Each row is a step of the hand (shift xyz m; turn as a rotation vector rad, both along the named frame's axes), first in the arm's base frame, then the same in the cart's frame.
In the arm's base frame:
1: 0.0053 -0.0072 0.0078 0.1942 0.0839 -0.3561
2: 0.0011 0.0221 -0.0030 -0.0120 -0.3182 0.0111
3: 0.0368 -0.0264 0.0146 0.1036 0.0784 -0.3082
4: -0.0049 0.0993 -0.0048 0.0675 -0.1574 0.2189
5: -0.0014 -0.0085 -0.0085 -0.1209 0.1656 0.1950
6: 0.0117 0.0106 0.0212 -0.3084 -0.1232 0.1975
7: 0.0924 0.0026 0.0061 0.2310 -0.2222 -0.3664
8: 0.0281 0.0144 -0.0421 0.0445 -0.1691 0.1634
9: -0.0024 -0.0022 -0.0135 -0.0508 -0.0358 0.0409
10: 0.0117 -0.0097 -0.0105 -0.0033 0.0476 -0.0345
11: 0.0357 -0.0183 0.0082 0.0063 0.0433 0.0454
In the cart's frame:
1: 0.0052 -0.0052 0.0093 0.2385 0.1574 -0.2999
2: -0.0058 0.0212 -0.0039 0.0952 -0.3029 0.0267
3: 0.0385 -0.0125 0.0250 0.1461 0.1193 -0.2762
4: -0.0372 0.0916 -0.0118 0.0585 -0.1313 0.2379
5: 0.0038 -0.0082 -0.0081 -0.2161 0.1072 0.1479
6: 0.0015 0.0133 0.0228 -0.2874 -0.2286 0.1202
7: 0.0810 0.0342 0.0291 0.3791 -0.1166 -0.2822
8: 0.0313 0.0246 -0.0344 0.0560 -0.1485 0.1792
9: 0.0021 -0.0025 -0.0135 -0.0442 -0.0525 0.0288
10: 0.0166 -0.0047 -0.0066 -0.0104 0.0446 -0.0370
11: 0.0364 -0.0051 0.0180 -0.0208 0.0413 0.0428

